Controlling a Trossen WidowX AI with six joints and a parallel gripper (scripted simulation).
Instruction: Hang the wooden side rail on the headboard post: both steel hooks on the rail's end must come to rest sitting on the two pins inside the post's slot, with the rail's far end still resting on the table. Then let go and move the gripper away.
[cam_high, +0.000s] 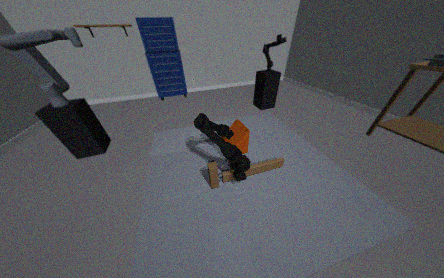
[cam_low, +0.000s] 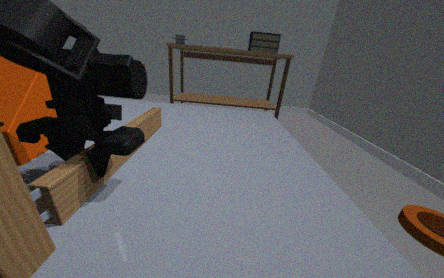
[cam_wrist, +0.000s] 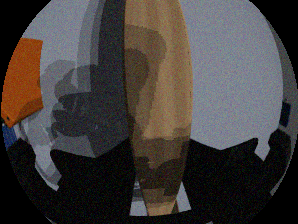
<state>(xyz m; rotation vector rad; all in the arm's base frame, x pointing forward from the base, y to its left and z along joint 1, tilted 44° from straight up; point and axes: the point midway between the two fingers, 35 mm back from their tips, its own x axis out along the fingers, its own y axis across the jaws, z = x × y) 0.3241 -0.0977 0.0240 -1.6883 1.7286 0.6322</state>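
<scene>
Now: gripper tip 150 mm to the left of the headboard post and 60 mm below it.
</scene>
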